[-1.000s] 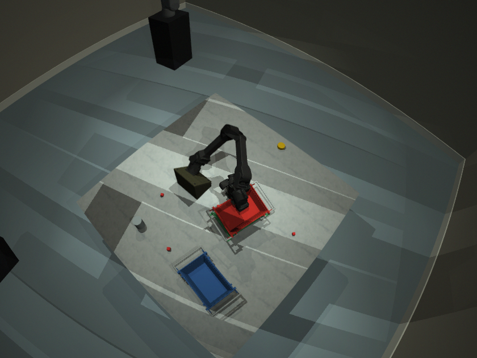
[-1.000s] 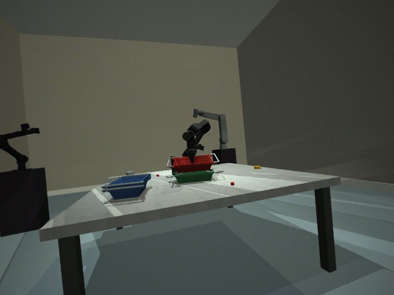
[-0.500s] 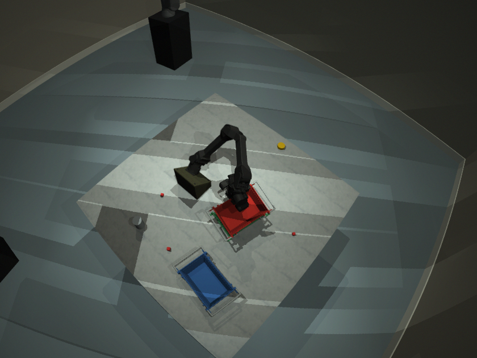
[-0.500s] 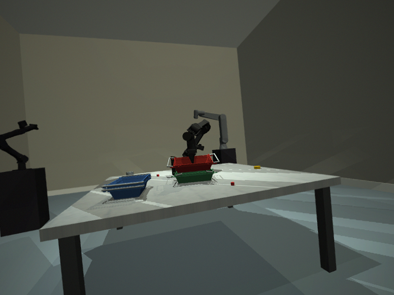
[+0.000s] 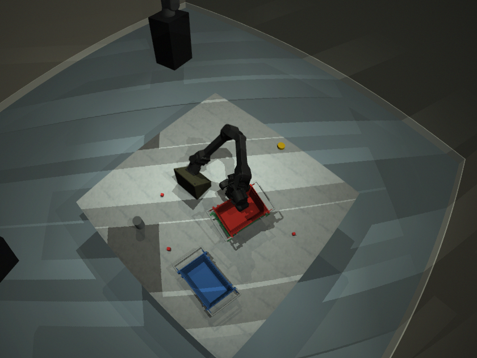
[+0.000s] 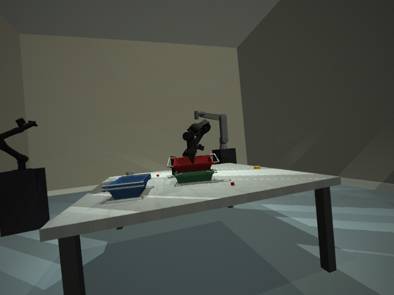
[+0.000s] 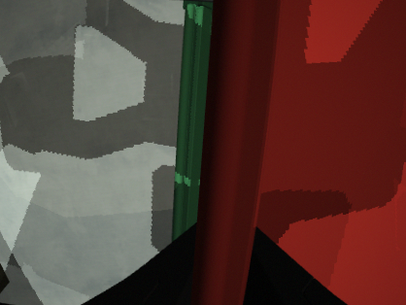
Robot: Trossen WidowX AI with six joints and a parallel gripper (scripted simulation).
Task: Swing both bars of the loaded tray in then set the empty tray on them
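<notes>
My gripper tip is 7 cm short of the red tray, 3 cm to the left of it and 2 cm below it. Round my gripper tip: yellow disc: 1 cm ahead, 56 cm to the left, 10 cm below; grey cylinder: 38 cm behind, 39 cm to the right, 7 cm below.
</notes>
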